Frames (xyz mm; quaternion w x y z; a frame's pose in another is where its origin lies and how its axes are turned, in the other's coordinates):
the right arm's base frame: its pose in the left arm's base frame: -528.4 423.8 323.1 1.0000 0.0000 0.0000 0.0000
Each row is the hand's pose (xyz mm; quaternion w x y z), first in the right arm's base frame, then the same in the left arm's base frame.
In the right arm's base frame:
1: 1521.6 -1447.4 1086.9 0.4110 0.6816 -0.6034 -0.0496
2: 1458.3 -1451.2 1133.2 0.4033 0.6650 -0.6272 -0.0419
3: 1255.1 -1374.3 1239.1 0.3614 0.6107 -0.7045 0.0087
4: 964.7 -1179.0 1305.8 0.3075 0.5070 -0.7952 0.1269
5: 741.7 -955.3 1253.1 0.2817 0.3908 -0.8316 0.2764
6: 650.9 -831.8 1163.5 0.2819 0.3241 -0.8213 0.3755
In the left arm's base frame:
1: 993.2 -1023.6 1410.0 0.4110 0.6816 -0.6034 -0.0496
2: 929.9 -1027.4 1456.3 0.4033 0.6650 -0.6272 -0.0419
3: 726.7 -950.5 1562.2 0.3614 0.6107 -0.7045 0.0087
4: 436.3 -755.2 1628.9 0.3075 0.5070 -0.7952 0.1269
5: 213.3 -531.5 1576.2 0.2817 0.3908 -0.8316 0.2764
6: 122.5 -408.0 1486.6 0.2819 0.3241 -0.8213 0.3755

